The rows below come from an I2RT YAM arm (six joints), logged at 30 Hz.
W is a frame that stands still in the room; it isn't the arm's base.
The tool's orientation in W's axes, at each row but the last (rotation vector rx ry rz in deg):
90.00 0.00 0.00
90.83 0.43 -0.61
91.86 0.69 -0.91
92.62 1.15 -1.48
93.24 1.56 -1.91
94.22 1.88 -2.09
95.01 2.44 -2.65
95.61 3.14 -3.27
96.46 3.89 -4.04
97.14 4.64 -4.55
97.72 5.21 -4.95
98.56 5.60 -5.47
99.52 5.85 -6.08
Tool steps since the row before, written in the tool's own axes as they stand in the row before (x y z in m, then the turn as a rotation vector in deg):
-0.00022 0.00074 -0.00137 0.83 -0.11 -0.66
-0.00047 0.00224 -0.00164 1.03 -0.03 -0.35
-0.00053 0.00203 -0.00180 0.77 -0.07 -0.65
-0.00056 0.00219 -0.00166 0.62 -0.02 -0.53
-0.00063 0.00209 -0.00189 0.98 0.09 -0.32
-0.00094 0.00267 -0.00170 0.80 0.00 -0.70
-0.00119 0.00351 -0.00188 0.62 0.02 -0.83
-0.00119 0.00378 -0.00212 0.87 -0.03 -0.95
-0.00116 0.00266 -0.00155 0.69 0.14 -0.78
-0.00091 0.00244 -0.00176 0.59 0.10 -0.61
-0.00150 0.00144 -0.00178 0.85 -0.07 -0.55
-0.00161 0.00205 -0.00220 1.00 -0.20 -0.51
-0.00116 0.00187 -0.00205 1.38 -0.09 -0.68
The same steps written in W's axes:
-0.00022 0.00137 0.00074 0.83 0.66 -0.11
-0.00044 0.00161 0.00227 1.03 0.35 -0.04
-0.00049 0.00173 0.00210 0.77 0.65 -0.06
-0.00049 0.00156 0.00228 0.62 0.53 -0.01
-0.00054 0.00177 0.00222 0.98 0.31 0.07
-0.00082 0.00150 0.00283 0.80 0.70 0.02
-0.00098 0.00156 0.00372 0.62 0.83 0.06
-0.00091 0.00174 0.00404 0.87 0.95 0.00
-0.00092 0.00123 0.00291 0.70 0.76 0.17
-0.00065 0.00143 0.00272 0.60 0.60 0.12
-0.00132 0.00155 0.00182 0.84 0.56 -0.09
-0.00134 0.00185 0.00254 0.97 0.54 -0.24
-0.00088 0.00170 0.00232 1.37 0.70 -0.15

